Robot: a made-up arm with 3 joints. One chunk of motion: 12 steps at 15 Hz.
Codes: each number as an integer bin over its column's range. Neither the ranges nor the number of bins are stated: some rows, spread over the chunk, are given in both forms.
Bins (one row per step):
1: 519 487 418 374 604 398
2: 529 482 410 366 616 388
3: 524 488 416 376 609 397
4: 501 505 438 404 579 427
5: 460 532 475 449 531 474
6: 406 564 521 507 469 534
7: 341 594 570 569 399 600
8: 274 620 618 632 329 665
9: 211 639 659 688 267 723
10: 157 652 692 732 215 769
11: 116 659 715 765 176 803
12: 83 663 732 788 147 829
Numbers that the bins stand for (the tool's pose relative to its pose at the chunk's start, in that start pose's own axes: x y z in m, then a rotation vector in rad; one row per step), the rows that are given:
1: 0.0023 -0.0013 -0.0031 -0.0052 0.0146 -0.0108
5: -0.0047 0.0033 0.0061 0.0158 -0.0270 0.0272
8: -0.0271 0.0121 0.0290 0.0671 -0.1423 0.1228
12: -0.0500 0.0164 0.0472 0.1109 -0.2461 0.2049
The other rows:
2: 0.0035 -0.0018 -0.0043 -0.0074 0.0215 -0.0158
3: 0.0029 -0.0012 -0.0034 -0.0046 0.0175 -0.0113
4: 0.0002 0.0006 0.0002 0.0032 0.0004 0.0037
6: -0.0112 0.0065 0.0134 0.0321 -0.0624 0.0573
7: -0.0190 0.0095 0.0213 0.0495 -0.1023 0.0903
9: -0.0347 0.0140 0.0355 0.0828 -0.1777 0.1519
10: -0.0411 0.0153 0.0408 0.0952 -0.2073 0.1749
11: -0.0461 0.0160 0.0445 0.1044 -0.2296 0.1919

